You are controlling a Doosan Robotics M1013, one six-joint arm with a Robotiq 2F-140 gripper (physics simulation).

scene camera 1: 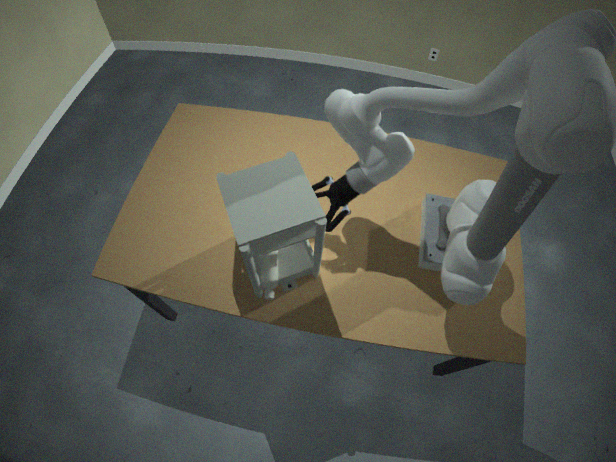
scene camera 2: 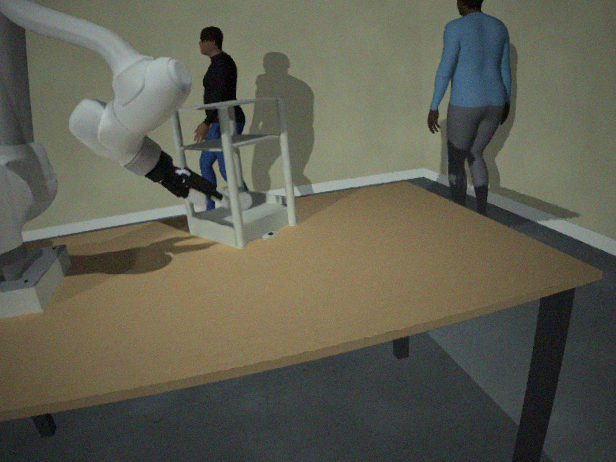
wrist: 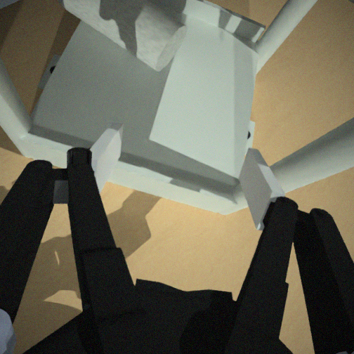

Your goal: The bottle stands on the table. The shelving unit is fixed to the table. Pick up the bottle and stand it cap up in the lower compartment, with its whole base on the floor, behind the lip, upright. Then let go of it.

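Frame: origin at the arm's base, x back, y right, z up, level; centimetres.
Seen in the pictures: gripper, fingertip midpoint: (scene camera 2: pixel 217 204).
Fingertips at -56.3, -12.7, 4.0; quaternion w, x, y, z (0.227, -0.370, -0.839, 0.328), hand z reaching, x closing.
Note:
Offsets run from my fingertips to a thing's top centre, as dx, dy, dz. "pt": to the spot under its first point. Level surfaces: height alone.
The whitish bottle {-5.7, -17.9, +0.0} (scene camera 1: pixel 270 270) (scene camera 2: pixel 241 199) (wrist: pixel 142 32) lies on its side on the floor of the lower compartment of the pale grey-green shelving unit {-6.5, -8.4, +26.3} (scene camera 1: pixel 272 197) (scene camera 2: pixel 231 175) (wrist: pixel 320 150). In the wrist view its flat base points toward the near side and its cap end is out of frame; the unit's top hides part of it in scene camera 1. My gripper (scene camera 1: pixel 321 207) (scene camera 2: pixel 212 201) (wrist: pixel 183 151) is open, with nothing between its fingers. It tilts downward at the unit's robot-facing side, fingertips around the near floor edge, apart from the bottle.
The unit's corner posts and middle shelf {pt -0.7, -3.9, +15.7} (scene camera 2: pixel 210 145) frame the space around my fingers. The unit stands on the wooden table {dz -10.6} (scene camera 1: pixel 165 200) (scene camera 2: pixel 375 260). The arm's base plate (scene camera 1: pixel 431 235) (scene camera 2: pixel 22 300) is on the same table. Two people stand beyond the table in scene camera 2.

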